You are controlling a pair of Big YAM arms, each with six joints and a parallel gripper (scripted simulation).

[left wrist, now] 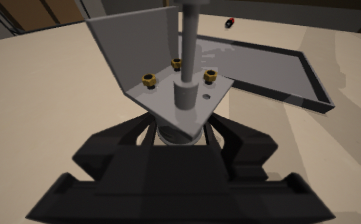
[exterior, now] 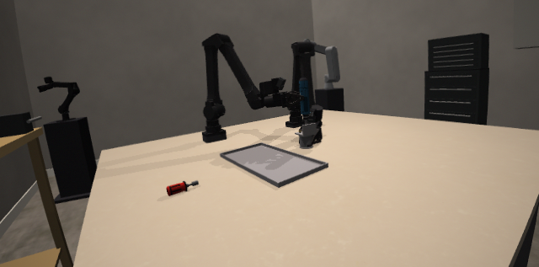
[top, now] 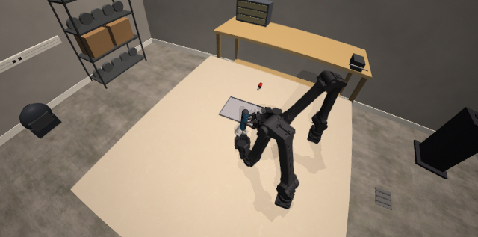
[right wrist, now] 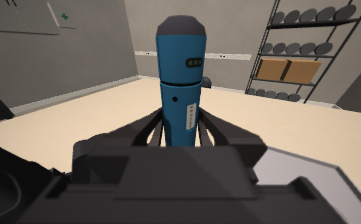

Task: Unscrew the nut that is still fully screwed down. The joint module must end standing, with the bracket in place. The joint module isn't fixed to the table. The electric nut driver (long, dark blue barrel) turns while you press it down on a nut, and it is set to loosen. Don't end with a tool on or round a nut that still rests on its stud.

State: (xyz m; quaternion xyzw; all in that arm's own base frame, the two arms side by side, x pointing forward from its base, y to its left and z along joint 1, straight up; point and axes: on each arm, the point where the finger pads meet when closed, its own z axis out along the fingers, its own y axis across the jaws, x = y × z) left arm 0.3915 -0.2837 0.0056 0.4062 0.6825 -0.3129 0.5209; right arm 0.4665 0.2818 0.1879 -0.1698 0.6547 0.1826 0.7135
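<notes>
Right now the joint module is 1 cm above my left hand. The rest, counted from my left hand: red-handled tool 17 cm ahead, 55 cm to the right, 1 cm below; then bracket 5 cm above; then grey tray 7 cm ahead, 22 cm to the right, 2 cm below.
</notes>
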